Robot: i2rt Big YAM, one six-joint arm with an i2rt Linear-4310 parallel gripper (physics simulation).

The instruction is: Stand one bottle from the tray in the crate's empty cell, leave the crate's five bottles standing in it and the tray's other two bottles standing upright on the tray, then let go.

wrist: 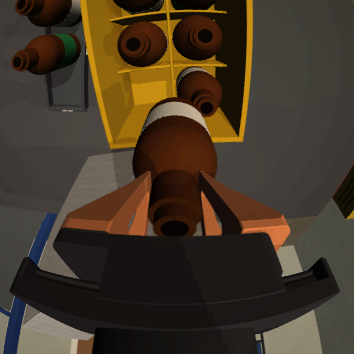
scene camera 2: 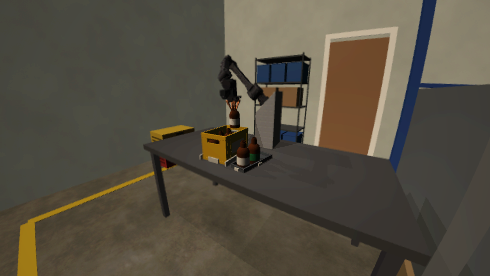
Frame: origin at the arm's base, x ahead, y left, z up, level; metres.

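Seen in the pictures: gripper, between the fingertips: (wrist: 174,178) (scene camera 2: 233,110); arm's base, origin of its link: (scene camera 2: 267,104).
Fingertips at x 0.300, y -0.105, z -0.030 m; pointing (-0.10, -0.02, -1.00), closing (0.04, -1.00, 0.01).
Offsets run from my fingertips to a thing's middle. "spot": to the spot under its first point. Level surfaces: height alone.
My gripper (scene camera 2: 233,104) (wrist: 174,178) is shut on a brown bottle with a white label @(0.010 m back, 0.001 m right, 0.040 m down) (scene camera 2: 234,119) (wrist: 175,137), held by the neck, roughly upright, above the crate's far end in the scene view. The yellow crate @(0.096 m ahead, 0.010 m left, 0.204 m down) (scene camera 2: 212,150) (wrist: 249,75) stands on the table. In the wrist view its empty cell @(spot: 0.020 m back, 0.043 m left, 0.283 m down) (wrist: 151,94) lies at the near left, partly hidden by the held bottle; a crate bottle @(0.009 m ahead, 0.042 m right, 0.206 m down) (wrist: 200,90) stands to its right and another bottle @(0.087 m ahead, 0.050 m left, 0.206 m down) (wrist: 142,44) beyond it. The tray @(0.099 m ahead, 0.225 m left, 0.279 m down) (scene camera 2: 270,157) (wrist: 66,95) carries an upright white-label bottle @(0.183 m ahead, 0.211 m left, 0.209 m down) (scene camera 2: 243,156) (wrist: 47,11) and an upright green-label bottle @(0.097 m ahead, 0.229 m left, 0.209 m down) (scene camera 2: 254,150) (wrist: 47,54).
The tray stands close beside the crate on the dark table @(0.291 m down) (scene camera 2: 340,175). A grey pedestal (scene camera 2: 268,120) bears the arm at the table's back edge. A shelf rack (scene camera 2: 256,82) stands behind, and a yellow-topped cabinet (scene camera 2: 172,132) stands beyond the table's left end.
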